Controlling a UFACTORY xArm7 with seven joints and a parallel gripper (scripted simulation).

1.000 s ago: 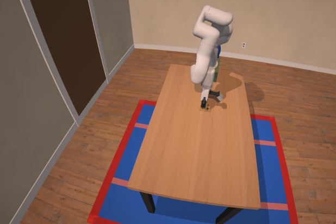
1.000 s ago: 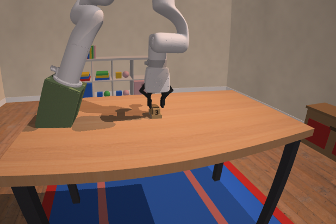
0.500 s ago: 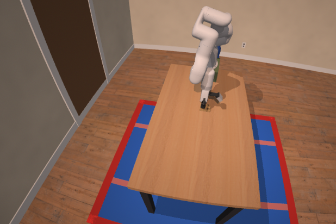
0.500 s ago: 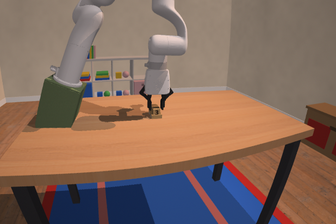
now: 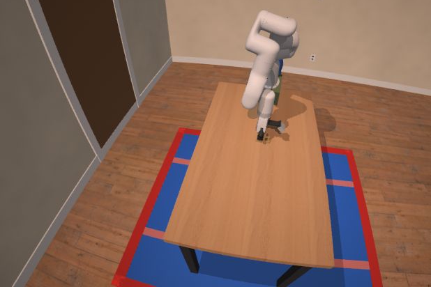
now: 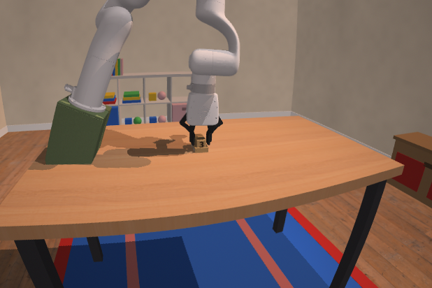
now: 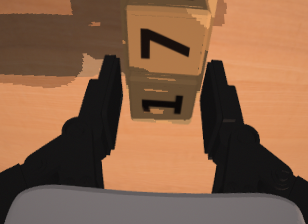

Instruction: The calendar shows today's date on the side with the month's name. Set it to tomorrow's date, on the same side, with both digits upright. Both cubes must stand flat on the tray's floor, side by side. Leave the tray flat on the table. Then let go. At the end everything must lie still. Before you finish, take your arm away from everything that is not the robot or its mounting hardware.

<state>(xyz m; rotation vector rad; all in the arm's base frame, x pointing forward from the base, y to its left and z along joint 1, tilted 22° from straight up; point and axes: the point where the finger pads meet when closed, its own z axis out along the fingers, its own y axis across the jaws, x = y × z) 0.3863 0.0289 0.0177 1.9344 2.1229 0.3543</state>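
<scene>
Right now the wooden digit cube is 20 mm below my hand. Also, from my hand: low tray: 30 mm below, 20 mm to the left; wooden cube: 30 mm to the left, 20 mm below.
</scene>
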